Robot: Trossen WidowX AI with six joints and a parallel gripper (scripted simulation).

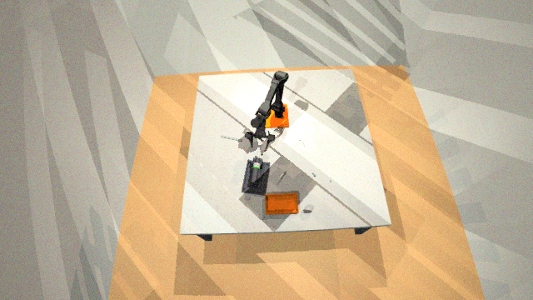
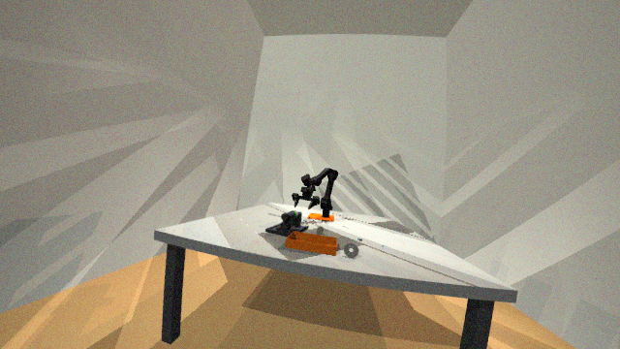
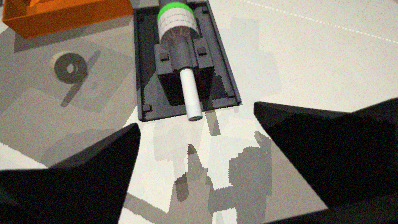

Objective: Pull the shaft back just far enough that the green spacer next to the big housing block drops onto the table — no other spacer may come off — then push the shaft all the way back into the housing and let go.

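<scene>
Right now my gripper tip is 80 mm short of the grey shaft, 10 mm to the left of it and 20 mm above it. Round my gripper tip: grey spacer 100 mm ahead, 20 mm to the right, 20 mm below; then green spacer 130 mm ahead, 20 mm to the right, 20 mm below; then baseplate 160 mm ahead, 30 mm to the right, 50 mm below.
</scene>
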